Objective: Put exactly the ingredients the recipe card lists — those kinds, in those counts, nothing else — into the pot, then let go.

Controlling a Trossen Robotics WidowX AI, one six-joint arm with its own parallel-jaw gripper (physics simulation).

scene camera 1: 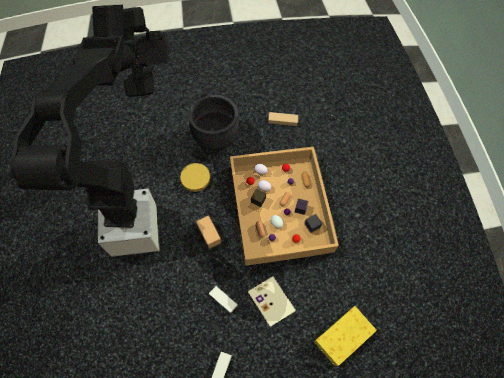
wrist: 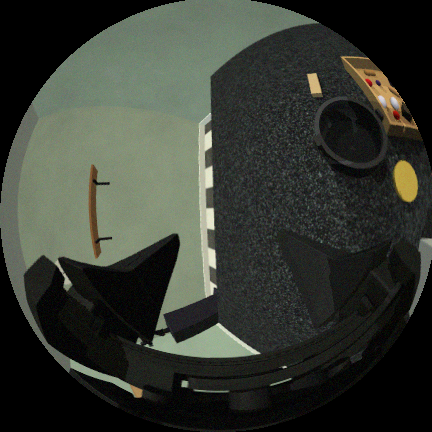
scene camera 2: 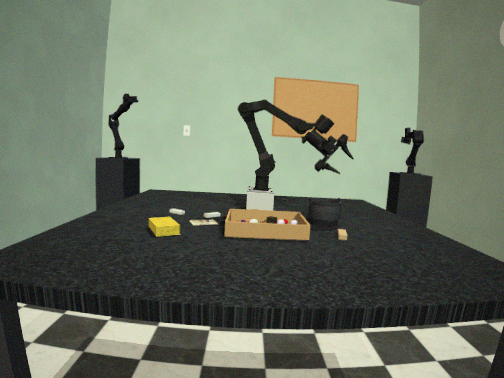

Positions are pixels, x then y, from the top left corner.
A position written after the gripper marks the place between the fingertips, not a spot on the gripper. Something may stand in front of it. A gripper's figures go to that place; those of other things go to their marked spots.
Labels:
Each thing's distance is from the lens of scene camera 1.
gripper [scene camera 1: 149, 48]: 96 cm
wooden tray [scene camera 1: 256, 250]: 89 cm

